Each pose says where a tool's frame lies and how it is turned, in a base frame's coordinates. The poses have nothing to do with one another.
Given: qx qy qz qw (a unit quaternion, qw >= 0); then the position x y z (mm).
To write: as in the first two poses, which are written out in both.
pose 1, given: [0.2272 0.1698 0.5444 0.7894 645 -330 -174]
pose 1, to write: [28.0 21.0 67.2 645 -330 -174]
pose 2, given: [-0.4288 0.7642 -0.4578 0.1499 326 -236 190]
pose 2, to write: [-70.6 125.8 -75.4 326 -236 190]
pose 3, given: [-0.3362 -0.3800 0.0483 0.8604 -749 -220 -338]
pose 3, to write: [-40.4 -45.7 5.8 -749 -220 -338]
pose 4, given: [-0.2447 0.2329 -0.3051 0.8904 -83 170 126]
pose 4, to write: [-29.1 27.7 -36.3 -83 170 126]
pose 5, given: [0.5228 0.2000 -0.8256 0.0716 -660 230 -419]
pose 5, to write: [90.0 34.4 -142.2 -660 230 -419]
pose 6, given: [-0.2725 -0.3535 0.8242 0.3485 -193 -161 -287]
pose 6, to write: [-40.5 -52.5 122.4 -193 -161 -287]
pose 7, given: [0.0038 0.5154 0.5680 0.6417 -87 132 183]
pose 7, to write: [0.5 67.3 74.2 -87 132 183]
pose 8, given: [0.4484 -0.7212 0.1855 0.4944 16 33 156]
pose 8, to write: [62.3 -100.2 25.8 16 33 156]
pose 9, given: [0.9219 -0.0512 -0.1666 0.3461 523 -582 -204]
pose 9, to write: [137.1 -7.6 -24.8 523 -582 -204]
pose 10, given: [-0.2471 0.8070 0.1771 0.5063 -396 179 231]
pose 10, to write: [-34.1 111.5 24.5 -396 179 231]
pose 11, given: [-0.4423 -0.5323 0.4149 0.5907 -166 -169 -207]
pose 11, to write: [-59.0 -71.0 55.3 -166 -169 -207]
